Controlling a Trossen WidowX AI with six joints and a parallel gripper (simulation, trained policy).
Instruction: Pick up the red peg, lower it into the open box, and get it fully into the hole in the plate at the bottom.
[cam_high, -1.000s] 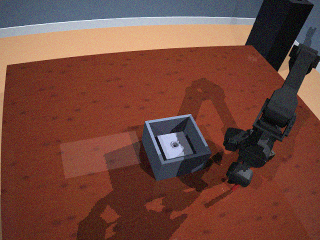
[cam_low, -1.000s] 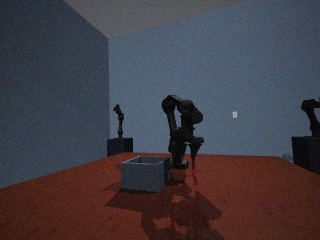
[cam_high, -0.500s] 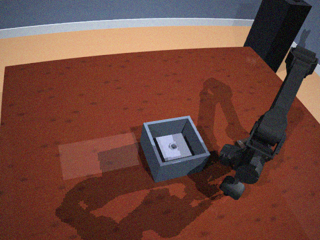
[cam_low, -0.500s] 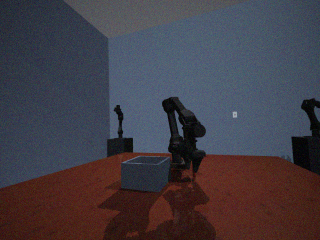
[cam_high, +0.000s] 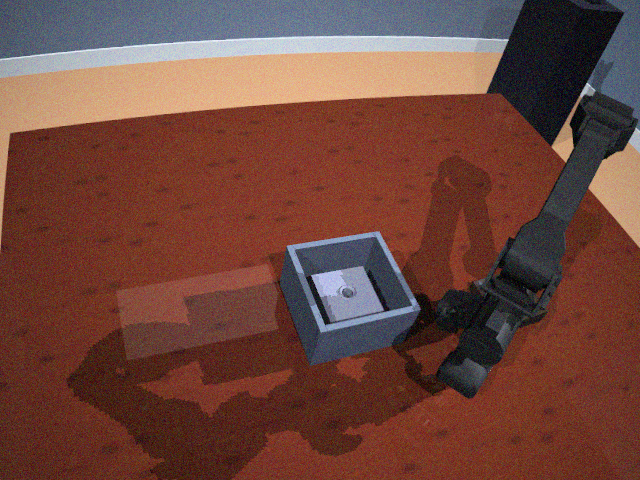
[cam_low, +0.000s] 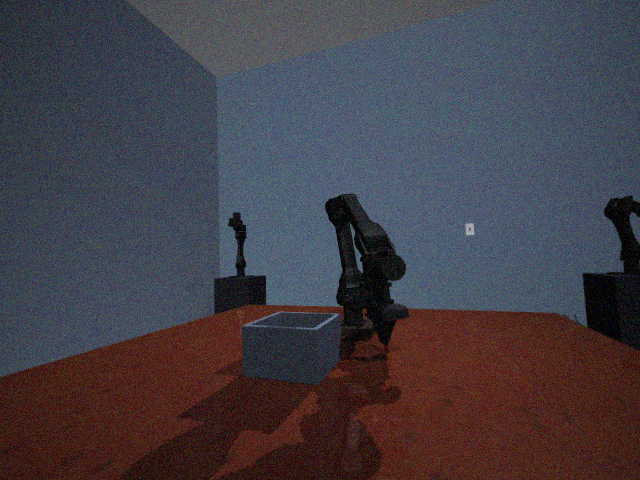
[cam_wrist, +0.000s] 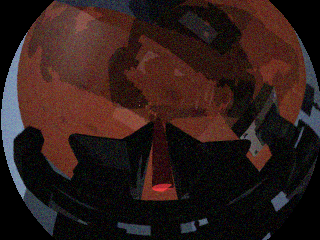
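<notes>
The red peg lies 2 cm above my gripper tip and 1 cm to the left of it. The rest, counted from my gripper tip: plate (18 cm to the right, 14 cm ahead, 3 cm above); grey box (18 cm to the right, 14 cm ahead, 1 cm above).
</notes>
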